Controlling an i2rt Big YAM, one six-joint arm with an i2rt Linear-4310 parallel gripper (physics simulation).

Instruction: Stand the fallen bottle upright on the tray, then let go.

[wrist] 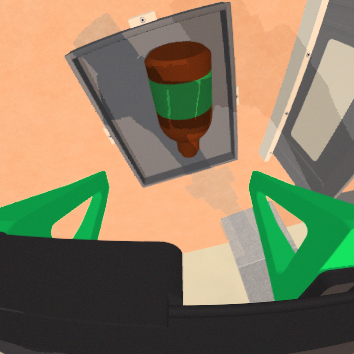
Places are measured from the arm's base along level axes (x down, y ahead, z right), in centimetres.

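Pixels of known places: gripper, fingertip midpoint: (178,178).
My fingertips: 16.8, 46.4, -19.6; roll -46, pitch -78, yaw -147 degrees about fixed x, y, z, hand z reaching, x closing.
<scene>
Ahead of a thing's pixels: the offset from my fingertips to its top centre, as dx, dy, dz. "spot": to the spot under its first point.
The brown bottle {+11.4, -4.2, +3.1} (182,97), with a green band around its middle, lies on its side inside the grey tray {+16.9, -6.4, +1.6} (134,155). Its wide base faces the top of the view and its narrow neck points toward the bottom of the view. The whole bottle is within the tray walls. My gripper (178,178) is open and empty. Its two green fingers stand wide apart below the tray in the view, clear of the bottle. No part of the bottle is between them.
A dark grey panelled structure with a pale edge rail {spot: +16.4, -8.9, +20.7} (287,113) stands at the right. A light grey block (245,240) shows behind the right finger. Small pale tabs {spot: +17.9, +6.5, +0.1} (142,20) sit against the tray's outer sides.
</scene>
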